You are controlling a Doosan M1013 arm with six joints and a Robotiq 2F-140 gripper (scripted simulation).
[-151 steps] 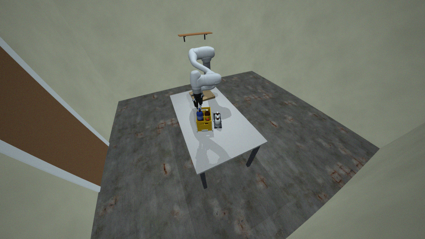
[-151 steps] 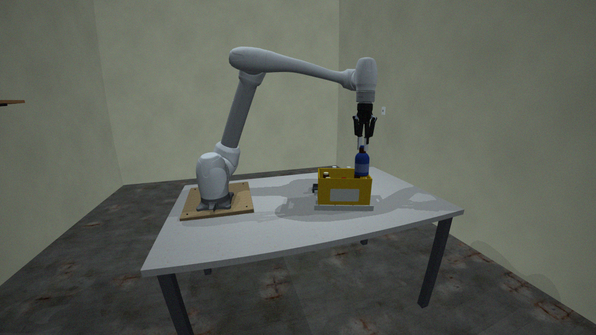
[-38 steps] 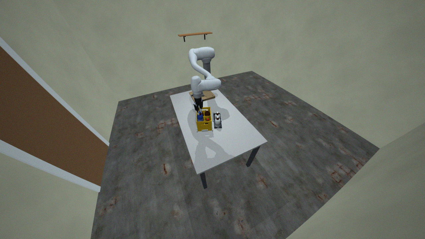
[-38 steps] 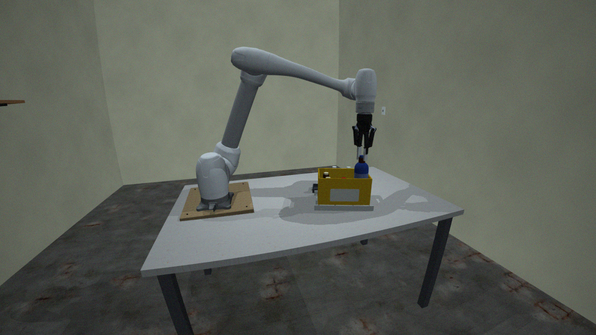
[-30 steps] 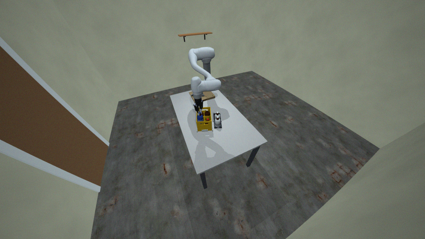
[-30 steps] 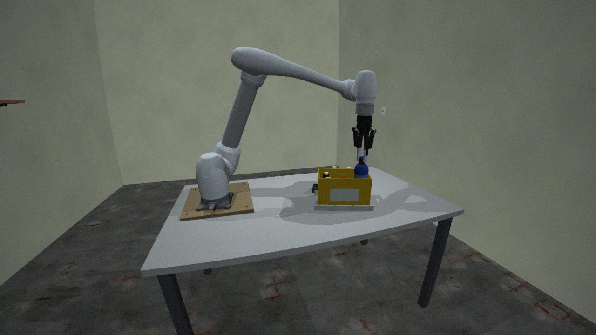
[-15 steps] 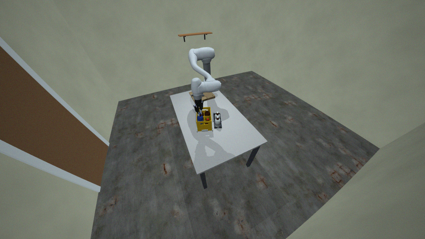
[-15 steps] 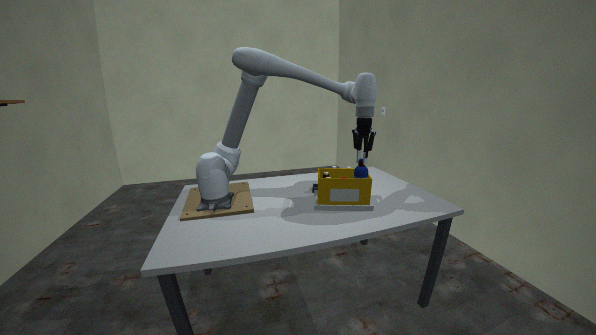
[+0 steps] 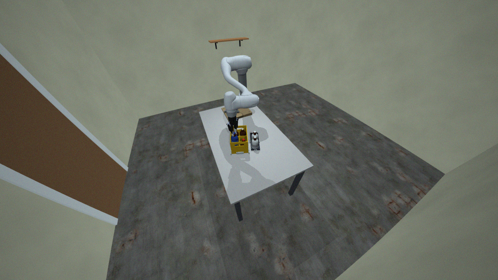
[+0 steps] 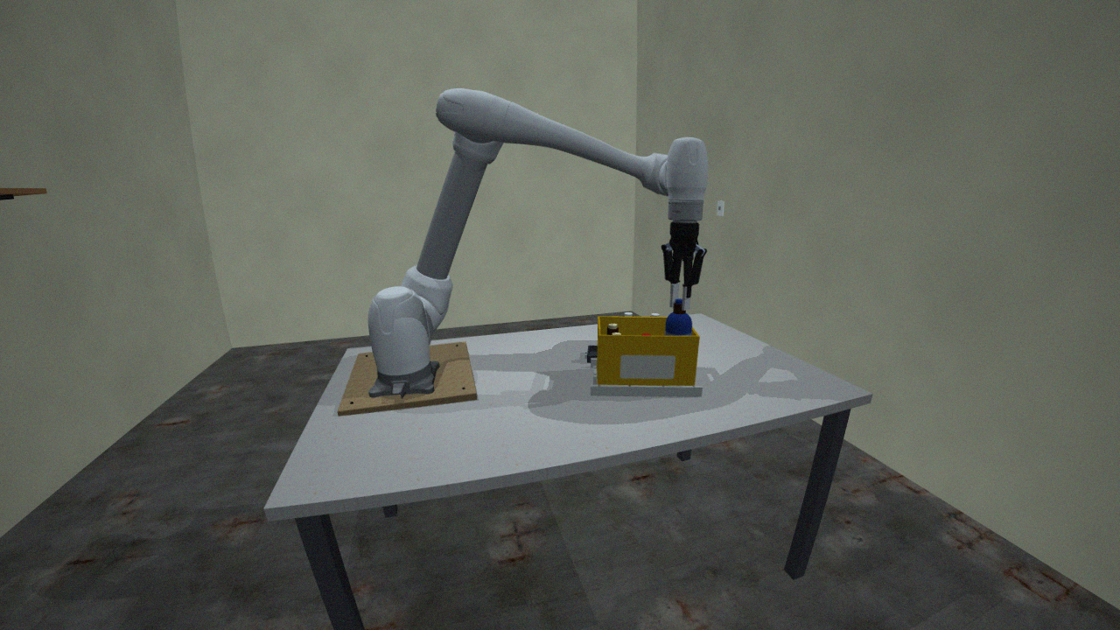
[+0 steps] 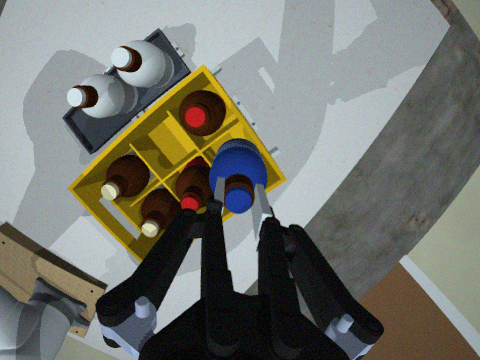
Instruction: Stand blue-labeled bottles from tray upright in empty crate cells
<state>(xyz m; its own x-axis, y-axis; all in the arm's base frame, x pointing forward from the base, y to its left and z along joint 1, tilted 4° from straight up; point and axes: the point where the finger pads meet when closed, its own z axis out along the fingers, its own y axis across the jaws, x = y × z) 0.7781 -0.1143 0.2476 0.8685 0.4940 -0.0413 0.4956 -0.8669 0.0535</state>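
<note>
Right now my hand is 90 mm above the blue-labeled bottle. The rest, counted from my hand: yellow crate: 190 mm below, 80 mm behind, 60 mm to the left.
</note>
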